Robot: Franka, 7 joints.
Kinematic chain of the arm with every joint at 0, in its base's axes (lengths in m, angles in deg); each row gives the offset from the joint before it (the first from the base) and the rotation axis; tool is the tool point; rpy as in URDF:
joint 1: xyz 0 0 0.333 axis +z
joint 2: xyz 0 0 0 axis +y
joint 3: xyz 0 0 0.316 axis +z
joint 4: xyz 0.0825 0 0 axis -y
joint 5: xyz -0.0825 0 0.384 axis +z
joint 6: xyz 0 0 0 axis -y
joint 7: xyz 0.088 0 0 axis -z
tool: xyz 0 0 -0.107 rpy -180 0 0
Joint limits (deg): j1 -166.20..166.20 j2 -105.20..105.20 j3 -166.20..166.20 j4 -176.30..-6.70 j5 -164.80..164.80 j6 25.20..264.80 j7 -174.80..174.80
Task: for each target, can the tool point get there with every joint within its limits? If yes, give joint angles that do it. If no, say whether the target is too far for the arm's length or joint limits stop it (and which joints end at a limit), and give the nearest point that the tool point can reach.
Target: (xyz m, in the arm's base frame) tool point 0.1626 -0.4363 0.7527
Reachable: yes | joints 10.18 -51.72 -46.73 -115.91 48.67 161.26 -7.60
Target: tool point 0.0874 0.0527 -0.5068
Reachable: no: joint limits stop it (at a limit: joint 2) | nearest point 0.1250 0.0754 -0.3427 | short by 0.170 m
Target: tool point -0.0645 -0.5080 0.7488
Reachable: yes | joints 23.18 26.04 -134.69 -104.20 -119.36 147.81 -68.63
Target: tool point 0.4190 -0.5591 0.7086
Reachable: yes | joints -23.00 84.65 -121.79 -65.21 -119.36 95.73 148.49
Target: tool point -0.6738 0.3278 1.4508
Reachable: no: too far | nearest point -0.4295 0.2090 1.0456 | short by 0.488 m
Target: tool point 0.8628 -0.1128 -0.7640
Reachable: no: too far | nearest point 0.5611 -0.0734 -0.2794 | short by 0.572 m
